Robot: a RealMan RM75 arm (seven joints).
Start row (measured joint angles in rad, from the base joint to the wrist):
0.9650, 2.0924, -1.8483, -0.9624, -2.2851, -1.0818, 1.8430
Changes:
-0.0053, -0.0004, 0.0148, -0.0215, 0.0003, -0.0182, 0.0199
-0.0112, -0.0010, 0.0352, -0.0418, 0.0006, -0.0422, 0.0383
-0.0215, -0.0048, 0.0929, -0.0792, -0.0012, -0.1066, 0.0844
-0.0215, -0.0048, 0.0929, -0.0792, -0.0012, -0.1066, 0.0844
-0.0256, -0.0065, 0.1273, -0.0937, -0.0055, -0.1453, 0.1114
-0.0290, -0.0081, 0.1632, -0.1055, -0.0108, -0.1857, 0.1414
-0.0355, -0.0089, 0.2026, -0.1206, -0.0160, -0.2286, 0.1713
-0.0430, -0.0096, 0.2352, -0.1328, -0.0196, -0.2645, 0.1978
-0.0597, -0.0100, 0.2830, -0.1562, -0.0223, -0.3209, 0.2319
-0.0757, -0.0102, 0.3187, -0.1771, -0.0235, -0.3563, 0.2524
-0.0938, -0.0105, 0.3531, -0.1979, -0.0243, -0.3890, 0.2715
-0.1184, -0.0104, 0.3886, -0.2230, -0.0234, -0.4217, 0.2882
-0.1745, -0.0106, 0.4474, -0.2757, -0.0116, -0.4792, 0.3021
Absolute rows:
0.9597, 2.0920, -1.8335, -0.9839, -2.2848, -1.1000, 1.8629
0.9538, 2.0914, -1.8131, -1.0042, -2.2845, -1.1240, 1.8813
0.9435, 2.0876, -1.7554, -1.0416, -2.2863, -1.1884, 1.9274
0.9435, 2.0876, -1.7554, -1.0416, -2.2863, -1.1884, 1.9274
0.9394, 2.0859, -1.7210, -1.0561, -2.2906, -1.2271, 1.9544
0.9360, 2.0843, -1.6851, -1.0679, -2.2959, -1.2675, 1.9844
0.9295, 2.0835, -1.6457, -1.0830, -2.3011, -1.3104, 2.0143
0.9220, 2.0828, -1.6131, -1.0952, -2.3047, -1.3463, 2.0408
0.9053, 2.0824, -1.5653, -1.1186, -2.3074, -1.4027, 2.0749
0.8893, 2.0822, -1.5296, -1.1395, -2.3086, -1.4381, 2.0954
0.8712, 2.0819, -1.4952, -1.1603, -2.3094, -1.4708, 2.1145
0.8466, 2.0820, -1.4597, -1.1854, -2.3085, -1.5035, 2.1312
0.7905, 2.0818, -1.4009, -1.2381, -2.2967, -1.5610, 2.1451

